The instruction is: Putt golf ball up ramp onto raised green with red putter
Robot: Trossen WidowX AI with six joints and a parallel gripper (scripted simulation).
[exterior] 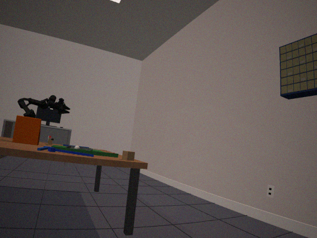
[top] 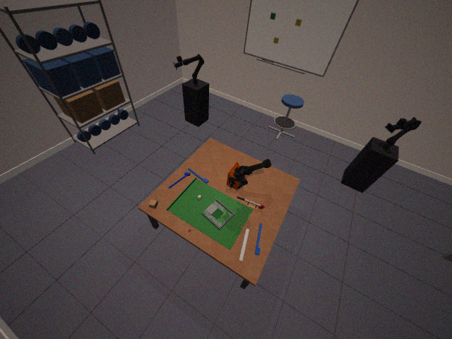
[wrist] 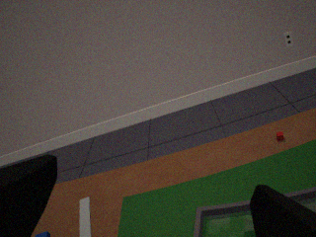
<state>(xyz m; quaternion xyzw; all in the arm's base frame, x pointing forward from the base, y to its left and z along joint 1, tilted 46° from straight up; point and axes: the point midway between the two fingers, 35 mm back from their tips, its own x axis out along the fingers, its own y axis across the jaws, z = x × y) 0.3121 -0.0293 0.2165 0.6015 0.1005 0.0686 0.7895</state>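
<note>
Right now my gripper tip is 29 cm above the red putter, 16 cm to the right of it and 14 cm past it. Round my gripper tip: white golf ball (32 cm to the right, 32 cm below, 10 cm ahead); white bar (34 cm below, 31 cm to the left, 25 cm ahead); green mat (34 cm below, 15 cm to the right, 14 cm ahead).
</note>
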